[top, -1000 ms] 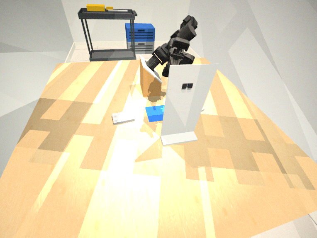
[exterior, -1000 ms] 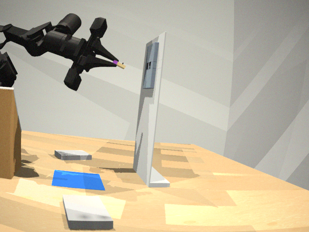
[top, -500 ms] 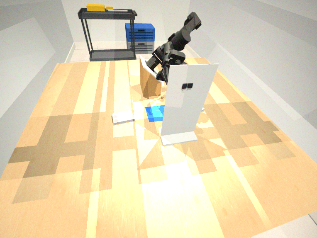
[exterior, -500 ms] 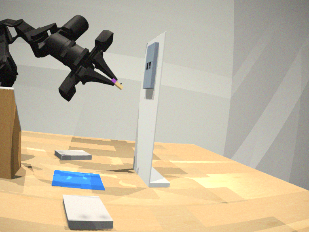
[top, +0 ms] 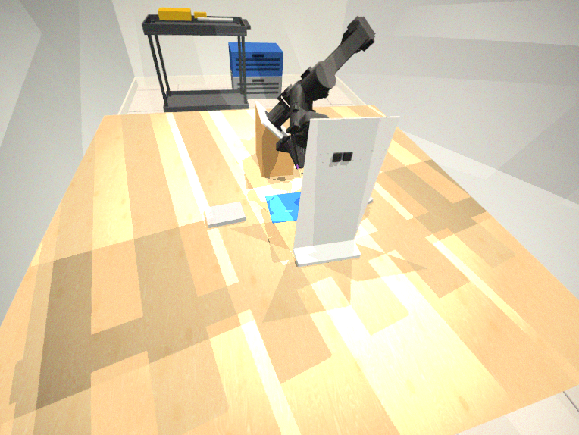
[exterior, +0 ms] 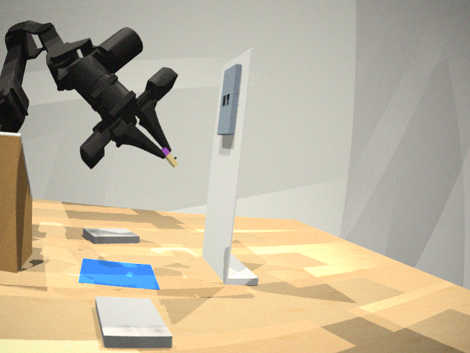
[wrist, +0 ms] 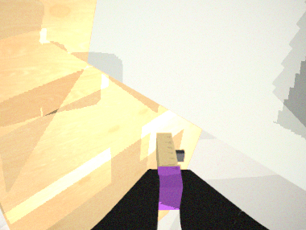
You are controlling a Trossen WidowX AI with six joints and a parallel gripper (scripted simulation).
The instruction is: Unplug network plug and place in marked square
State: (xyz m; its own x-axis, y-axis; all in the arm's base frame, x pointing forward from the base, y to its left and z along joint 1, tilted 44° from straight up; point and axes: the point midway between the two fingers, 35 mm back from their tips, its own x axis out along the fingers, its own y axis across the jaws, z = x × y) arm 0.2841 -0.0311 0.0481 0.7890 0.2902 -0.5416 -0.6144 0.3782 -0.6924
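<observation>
The blue marked square lies 7 cm behind my gripper tip and 19 cm below it. Also, from my gripper tip: upright panel 11 cm ahead, 5 cm to the left, 2 cm below; then network plug 1 cm ahead.
</observation>
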